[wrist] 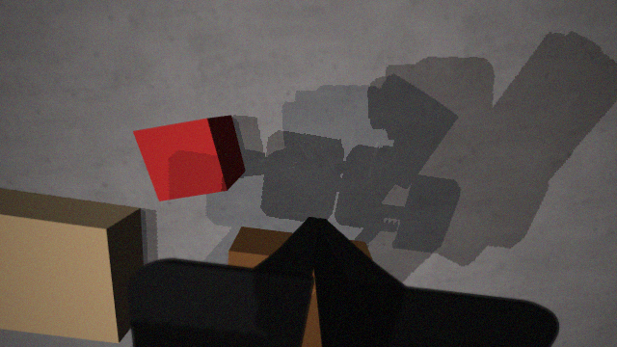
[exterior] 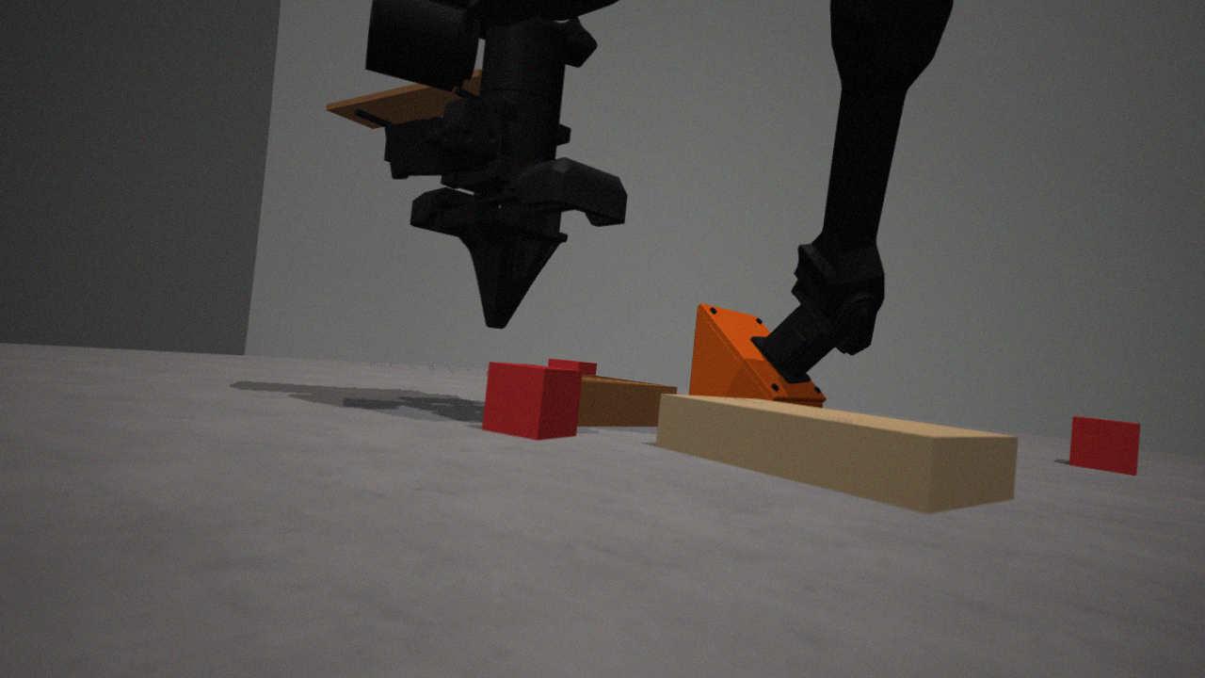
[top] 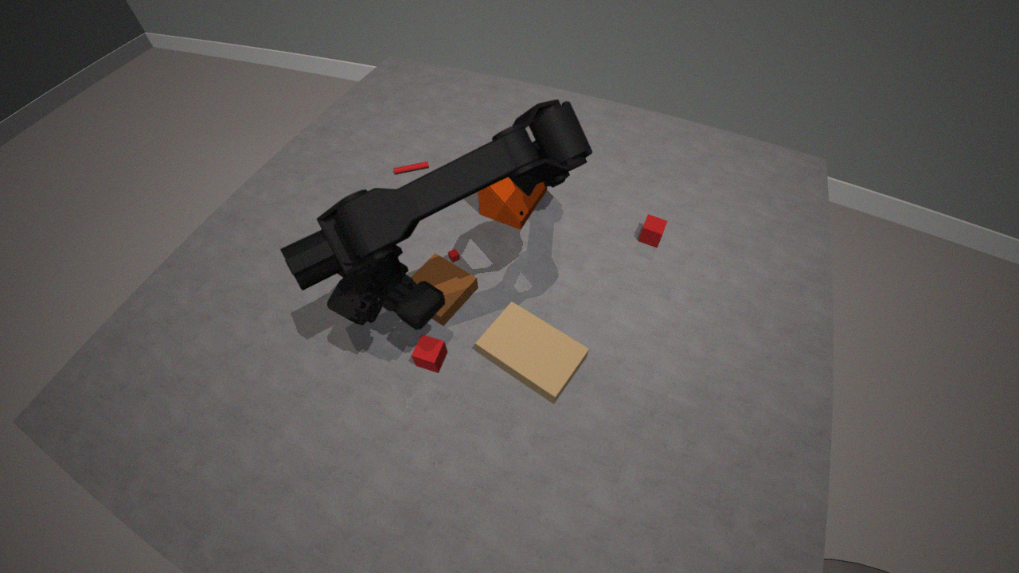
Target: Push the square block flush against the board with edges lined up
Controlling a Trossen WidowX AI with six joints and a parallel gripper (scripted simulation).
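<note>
My gripper tip is 170 mm past the tiny red cube and 50 mm above it. From my gripper tip the other things lie so: red stick: 360 mm behind, 210 mm to the right, 50 mm below; square block: 90 mm behind, 50 mm below, 20 mm to the left; board: 220 mm to the left, 50 mm below, 40 mm behind.
</note>
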